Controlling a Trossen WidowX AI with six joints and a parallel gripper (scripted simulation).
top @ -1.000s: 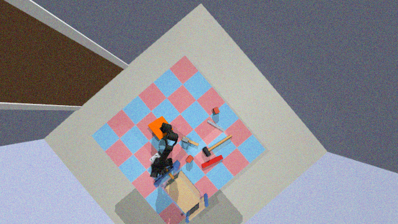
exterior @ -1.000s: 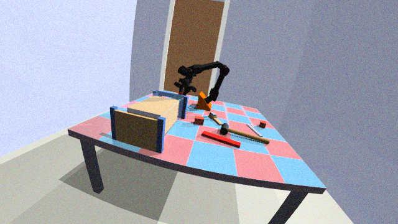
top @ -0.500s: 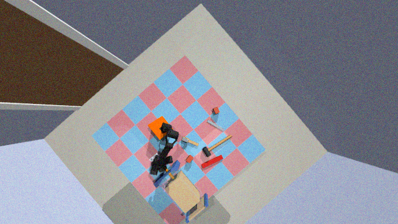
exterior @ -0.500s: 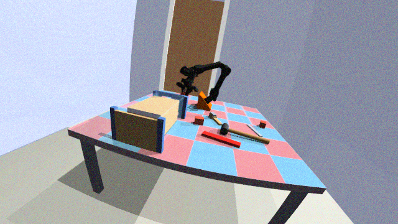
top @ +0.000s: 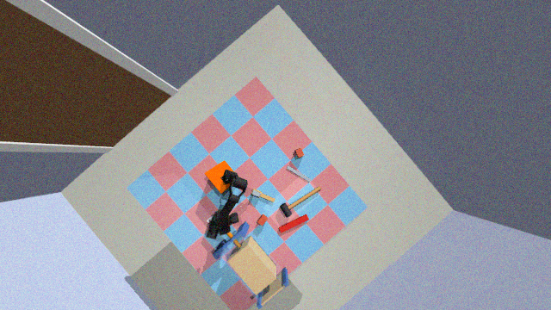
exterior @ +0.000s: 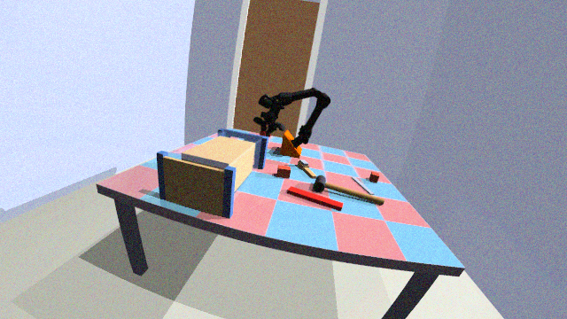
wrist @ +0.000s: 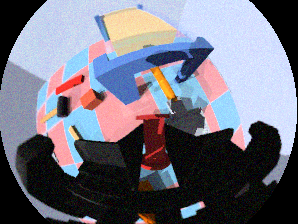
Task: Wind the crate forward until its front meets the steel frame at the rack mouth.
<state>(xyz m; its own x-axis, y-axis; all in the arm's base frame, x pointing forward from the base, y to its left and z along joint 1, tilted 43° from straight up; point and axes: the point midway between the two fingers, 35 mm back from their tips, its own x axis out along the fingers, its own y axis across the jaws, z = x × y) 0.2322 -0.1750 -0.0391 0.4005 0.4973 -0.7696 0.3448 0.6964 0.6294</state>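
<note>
Right now the winch is 7 cm behind my gripper tip, 9 cm to the right of it and 10 cm below it. From my gripper tip the other things lie so: dark red knob (1 cm behind, 1 cm to the left); then blue steel frame (10 cm ahead, 8 cm to the right, 3 cm below); then brush (1 cm ahead, 27 cm to the left, 11 cm below).
</note>
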